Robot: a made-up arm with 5 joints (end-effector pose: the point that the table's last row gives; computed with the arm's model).
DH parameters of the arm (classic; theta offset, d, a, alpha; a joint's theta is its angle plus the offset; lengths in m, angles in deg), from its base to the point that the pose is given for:
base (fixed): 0 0 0.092 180
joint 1: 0 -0.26 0.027 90
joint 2: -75.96 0 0.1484 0
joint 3: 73.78 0 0.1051 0
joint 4: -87.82 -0.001 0 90
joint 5: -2.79 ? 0 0
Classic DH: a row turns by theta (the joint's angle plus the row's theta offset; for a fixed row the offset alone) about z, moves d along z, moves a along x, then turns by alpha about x.
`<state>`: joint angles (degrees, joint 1 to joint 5).
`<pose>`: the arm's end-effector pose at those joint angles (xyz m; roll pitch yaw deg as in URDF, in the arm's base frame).
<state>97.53 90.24 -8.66 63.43 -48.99</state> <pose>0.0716 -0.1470 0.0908 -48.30 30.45 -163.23</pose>
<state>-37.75 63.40 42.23 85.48 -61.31</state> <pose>0.1696 0.0588 0.1999 -102.31 25.38 -57.60</pose>
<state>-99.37 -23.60 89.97 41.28 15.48</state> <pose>0.0877 0.0324 0.2631 4.00 17.21 112.67</pose>
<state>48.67 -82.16 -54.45 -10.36 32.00</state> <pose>-0.0623 0.1740 0.4123 143.11 47.04 85.60</pose>
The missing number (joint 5, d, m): -0.051
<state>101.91 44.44 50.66 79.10 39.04</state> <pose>0.0709 -0.0951 0.2275 80.25 53.35 -19.76</pose>
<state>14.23 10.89 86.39 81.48 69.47</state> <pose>0.1201 -0.0082 0.2888 88.65 23.31 75.24</pose>
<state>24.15 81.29 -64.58 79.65 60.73</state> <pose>0.3387 -0.1117 0.1692 5.40 3.37 33.95</pose>
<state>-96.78 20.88 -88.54 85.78 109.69</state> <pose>0.0698 0.1954 0.4645 -71.12 16.04 -167.82</pose>
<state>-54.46 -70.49 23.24 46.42 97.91</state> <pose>0.1060 0.0179 0.4226 -90.83 5.12 144.39</pose>
